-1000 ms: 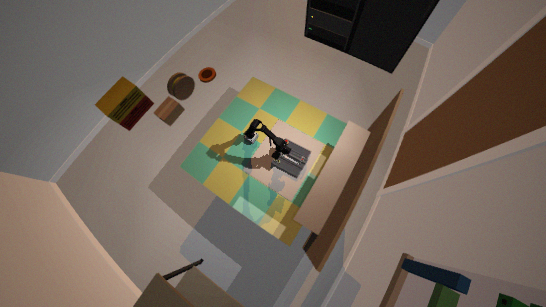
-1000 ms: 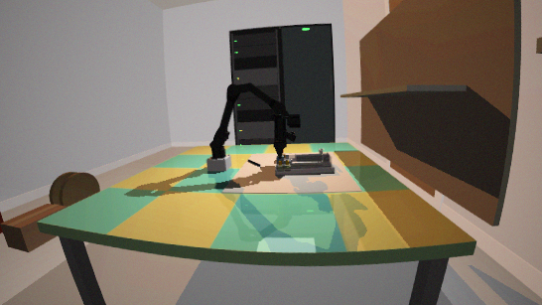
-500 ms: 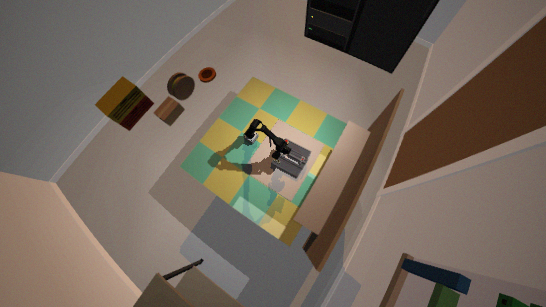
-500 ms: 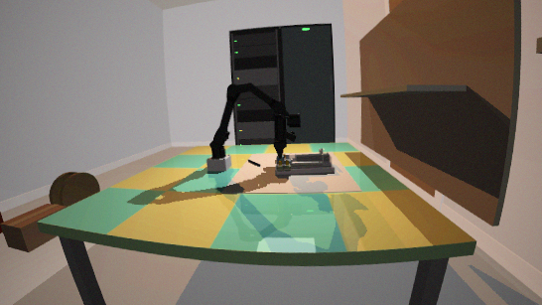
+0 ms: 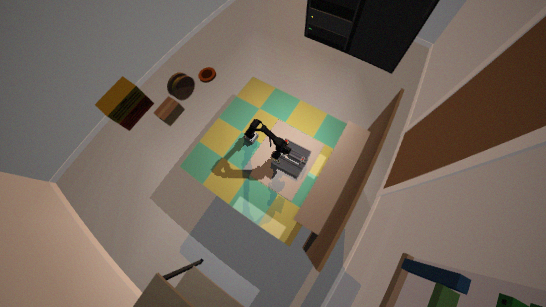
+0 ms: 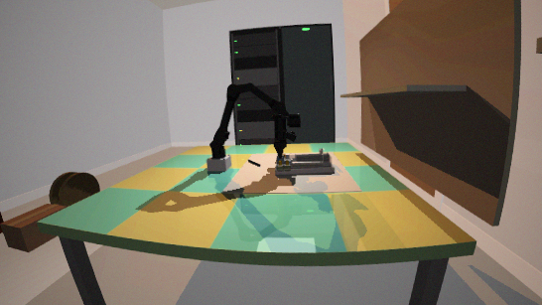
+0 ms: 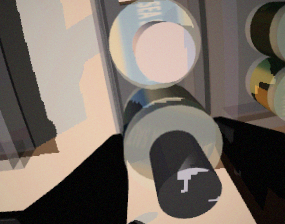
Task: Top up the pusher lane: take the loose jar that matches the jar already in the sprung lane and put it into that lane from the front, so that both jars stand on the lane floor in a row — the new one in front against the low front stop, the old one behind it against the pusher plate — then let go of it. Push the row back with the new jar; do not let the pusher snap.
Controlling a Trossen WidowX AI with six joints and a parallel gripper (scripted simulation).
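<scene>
Now: the tan mat 6 cm ahead of my gripper tip and 6 cm below it. From my gripper tip the other things lie so: wall shelf: 51 cm ahead, 4 cm to the left, 31 cm above; rack: 14 cm ahead, 4 cm to the left, 4 cm below; thin dark stick: 16 cm behind, 6 cm to the left, 5 cm below.
</scene>
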